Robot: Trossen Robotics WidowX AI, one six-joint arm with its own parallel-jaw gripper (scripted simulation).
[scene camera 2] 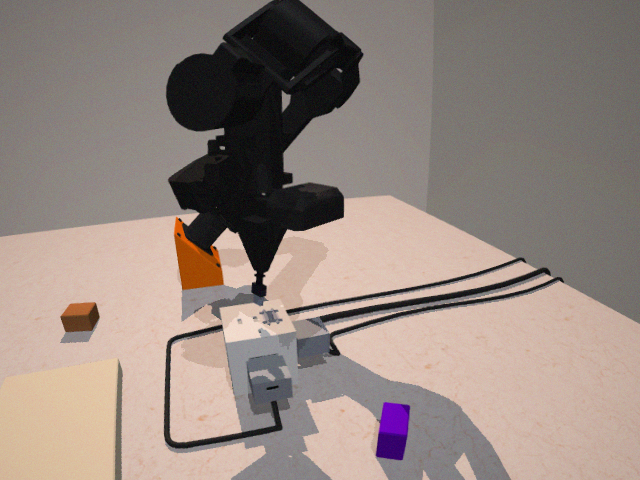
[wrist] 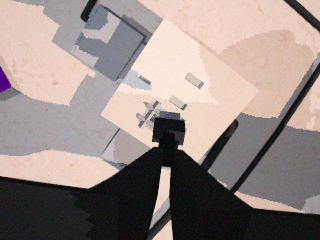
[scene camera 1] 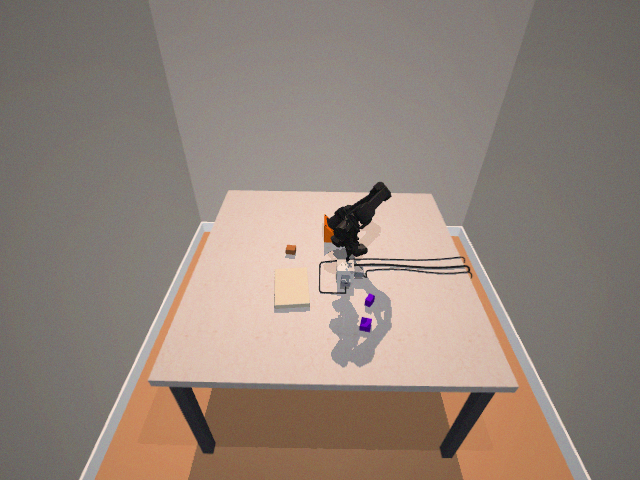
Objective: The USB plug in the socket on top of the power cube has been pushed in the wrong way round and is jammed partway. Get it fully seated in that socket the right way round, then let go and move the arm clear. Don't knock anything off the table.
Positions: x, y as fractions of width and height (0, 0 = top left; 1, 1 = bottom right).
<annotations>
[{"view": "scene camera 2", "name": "my gripper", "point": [0.41, 0.57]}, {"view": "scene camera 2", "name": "cream pad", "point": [0.11, 0.87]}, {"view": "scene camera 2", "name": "brown block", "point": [0.12, 0.66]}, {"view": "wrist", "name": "my gripper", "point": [0.52, 0.66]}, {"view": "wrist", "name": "black USB plug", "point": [0.53, 0.55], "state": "held by my gripper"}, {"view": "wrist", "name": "white power cube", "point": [0.54, 0.29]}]
</annotations>
